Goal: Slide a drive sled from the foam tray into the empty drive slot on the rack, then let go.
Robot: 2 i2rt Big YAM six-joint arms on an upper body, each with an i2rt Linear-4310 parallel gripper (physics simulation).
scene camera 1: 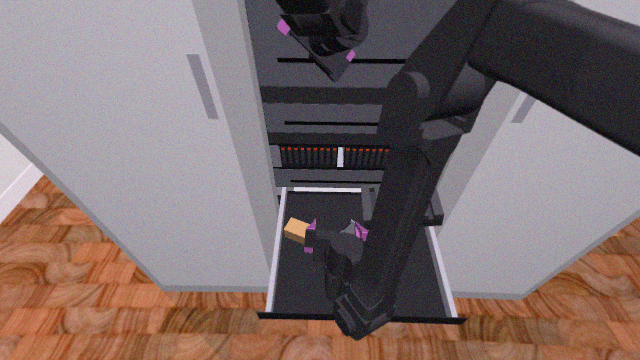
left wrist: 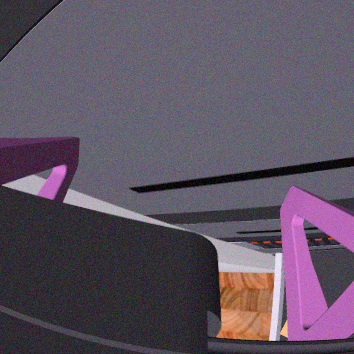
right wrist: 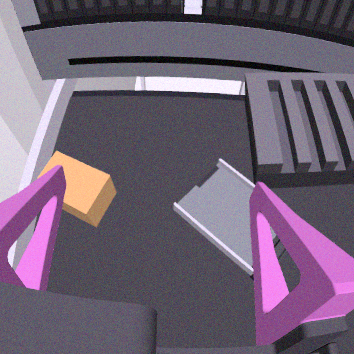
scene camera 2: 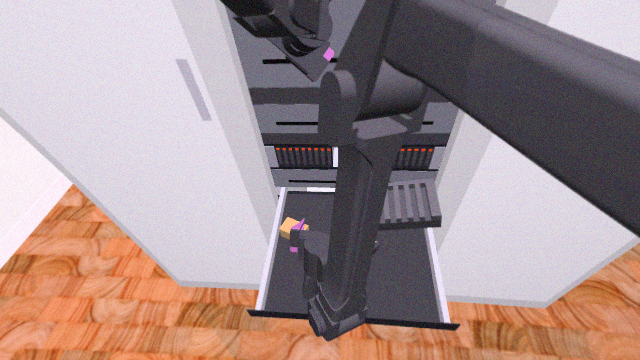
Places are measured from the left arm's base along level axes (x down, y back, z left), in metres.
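Where they show: left gripper, fingertip midpoint: [scene camera 1: 305,47] [left wrist: 185,174] [scene camera 2: 287,48]; right gripper, fingertip midpoint: [scene camera 1: 335,222] [right wrist: 158,182] [scene camera 2: 324,222].
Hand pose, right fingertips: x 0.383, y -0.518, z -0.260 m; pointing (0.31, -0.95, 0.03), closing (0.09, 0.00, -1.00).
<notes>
After its pixels a point has its place.
The grey drive sled [right wrist: 220,210] {x 0.538, y -0.566, z -0.315 m} [scene camera 1: 348,229] {x 0.539, y -0.596, z -0.306 m} lies flat and slanted in the drawer, outside the slotted foam tray [right wrist: 261,125] {x 0.490, y -0.643, z -0.354 m} [scene camera 2: 415,221] {x 0.486, y -0.597, z -0.496 m}. The rack's drive row shows a pale upright gap [scene camera 1: 340,157] [right wrist: 193,6] {x 0.412, y -0.742, z -0.279 m} between dark drives with orange tips. My right gripper [scene camera 1: 335,233] {x 0.383, y -0.518, z -0.260 m} [right wrist: 158,182] {x 0.383, y -0.518, z -0.260 m} is open above the drawer, with nothing between its fingers; in the right wrist view one finger covers the sled's right end. In scene camera 2 the arm hides the sled almost wholly. My left gripper [scene camera 1: 317,41] {x 0.057, y -0.718, z -0.189 m} [left wrist: 185,174] {x 0.057, y -0.718, z -0.189 m} is open, high before the upper rack panels.
An orange block [scene camera 1: 297,230] {x 0.506, y -0.569, z -0.159 m} [scene camera 2: 290,227] {x 0.506, y -0.577, z -0.152 m} [right wrist: 80,185] {x 0.506, y -0.573, z -0.175 m} lies in the drawer by its left wall, near one right finger. The drawer's front edge [scene camera 1: 300,316] {x 0.527, y -0.348, z -0.181 m} and side walls surround it. White doors [scene camera 1: 125,125] {x 0.257, y -0.708, z 0.260 m} [scene camera 2: 525,200] {x 0.522, y -0.707, z -0.821 m} flank the rack. The right arm spans the drawer and hides part of the rack.
</notes>
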